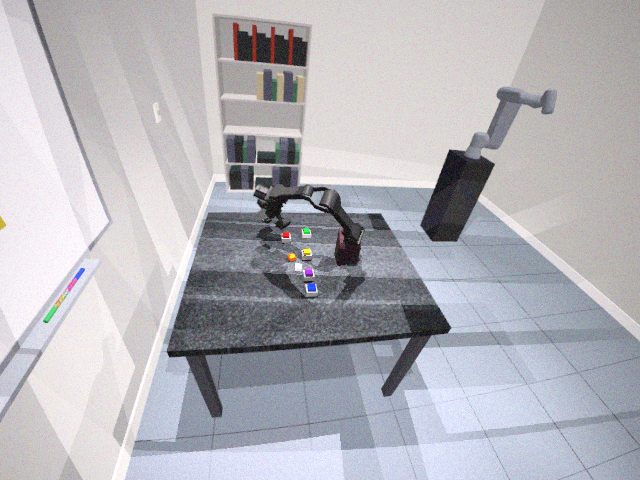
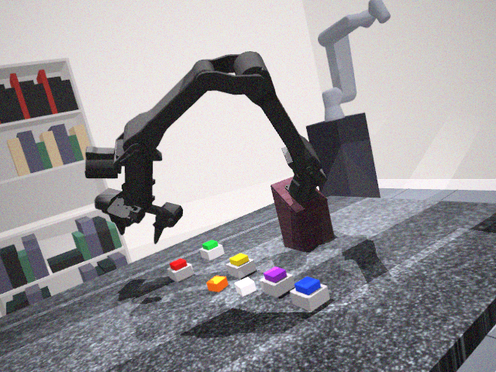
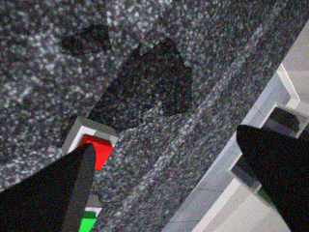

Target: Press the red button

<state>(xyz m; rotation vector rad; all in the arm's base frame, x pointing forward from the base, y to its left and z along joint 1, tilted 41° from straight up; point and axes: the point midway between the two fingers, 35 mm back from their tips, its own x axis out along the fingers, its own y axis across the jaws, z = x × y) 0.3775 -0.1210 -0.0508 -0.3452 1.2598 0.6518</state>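
My gripper tip is now 10 cm above the red button, 8 cm past it and 2 cm to the left of it. Also, from my gripper tip: orange block: 13 cm to the left, 13 cm below, 10 cm behind; then yellow button: 18 cm behind, 12 cm to the left, 10 cm below; then green button: 19 cm behind, 10 cm below, 6 cm to the right.
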